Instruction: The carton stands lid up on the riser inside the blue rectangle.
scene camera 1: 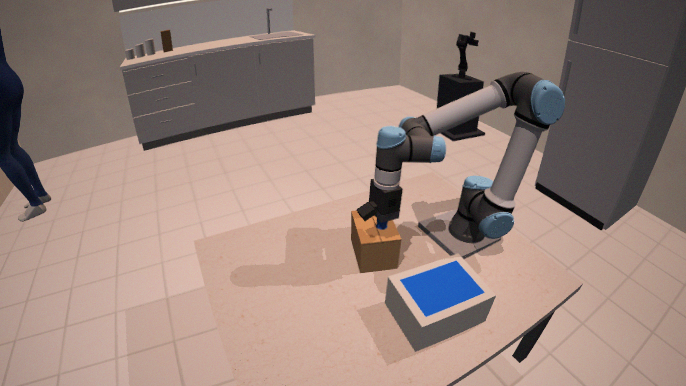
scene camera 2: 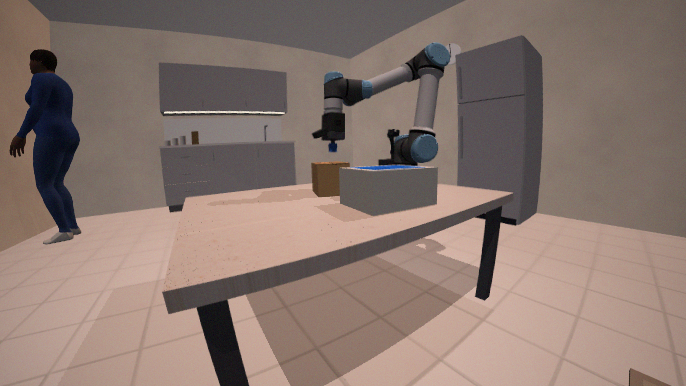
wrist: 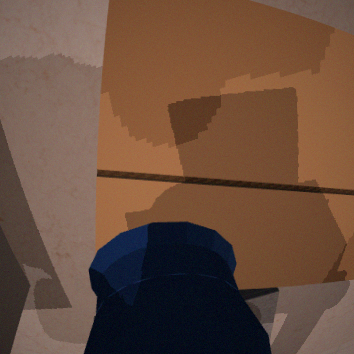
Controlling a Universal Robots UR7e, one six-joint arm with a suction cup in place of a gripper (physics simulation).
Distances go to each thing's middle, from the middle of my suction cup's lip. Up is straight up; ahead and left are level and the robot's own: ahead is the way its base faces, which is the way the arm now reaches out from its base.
Now: suction cup 120 mm above the brown carton (scene camera 1: 376, 250), 70 mm to the left of it and 20 mm past it. The rest, counted from my suction cup: grey riser (scene camera 2: 375, 190) (260 mm to the left, 130 mm below, 60 mm behind).
